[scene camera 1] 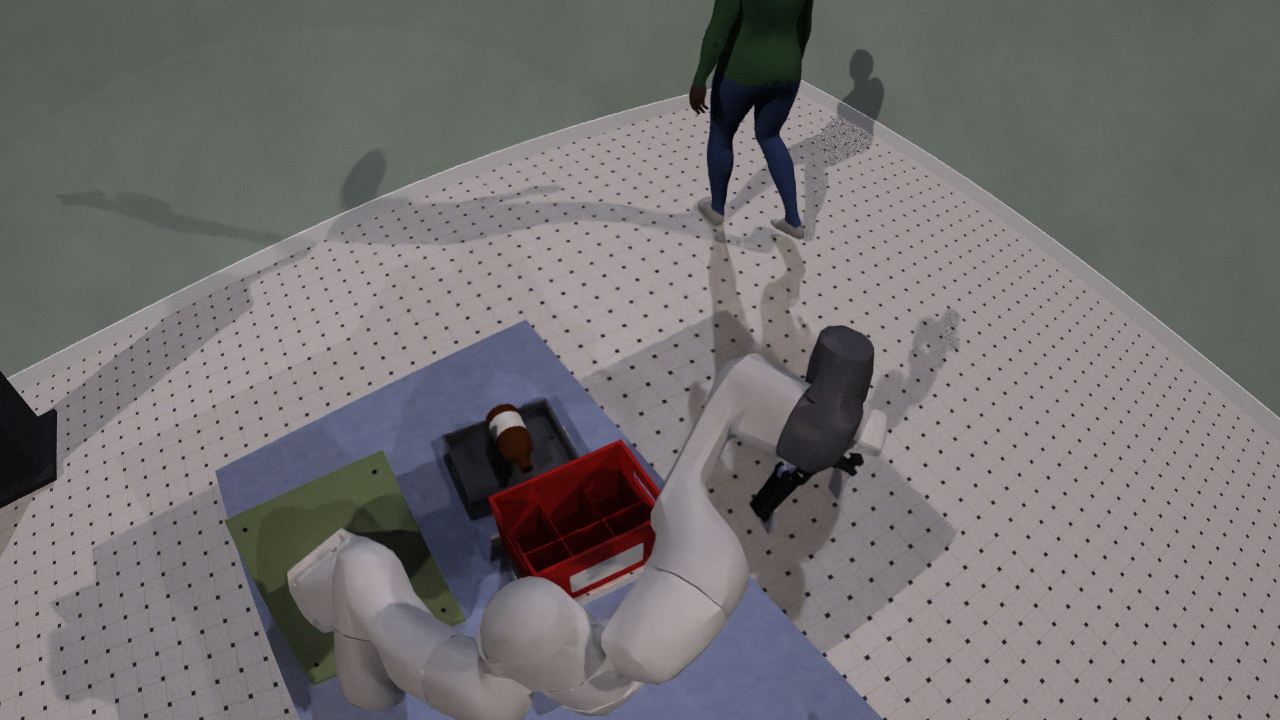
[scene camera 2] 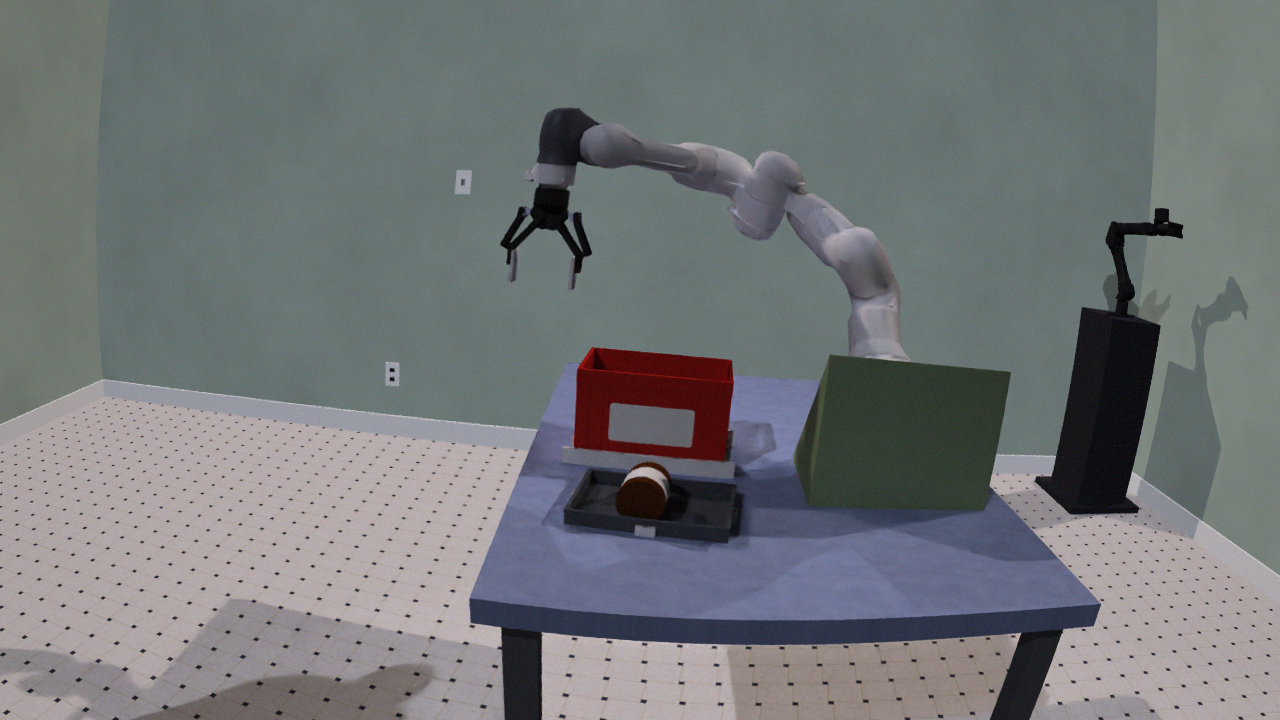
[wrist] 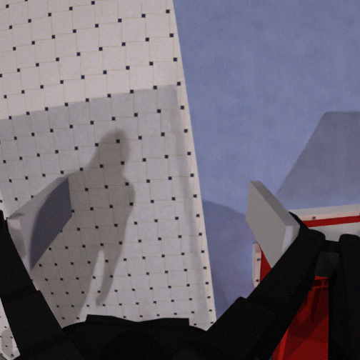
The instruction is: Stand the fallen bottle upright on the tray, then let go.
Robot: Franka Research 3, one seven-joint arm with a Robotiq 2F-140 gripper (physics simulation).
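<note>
A brown bottle (scene camera 1: 512,441) (scene camera 2: 642,497) with a white label lies on its side in the dark grey tray (scene camera 1: 471,461) (scene camera 2: 684,530). In scene camera 1 its neck points toward the red crate; in scene camera 2 its base faces the camera. The bottle and tray do not show in the wrist view. My gripper (scene camera 1: 805,498) (scene camera 2: 542,274) (wrist: 157,198) is open and empty, its fingers pointing down. It hangs high, away from the bottle, beyond the crate and off to the side of the table.
A red crate (scene camera 1: 577,490) (scene camera 2: 662,386) (wrist: 302,342) with compartments stands close beside the tray on the blue table (scene camera 1: 501,358) (scene camera 2: 787,573) (wrist: 260,75). A green block (scene camera 1: 358,488) (scene camera 2: 904,438) with a sloping side stands on the table. A person (scene camera 1: 760,53) stands on the floor beyond the table.
</note>
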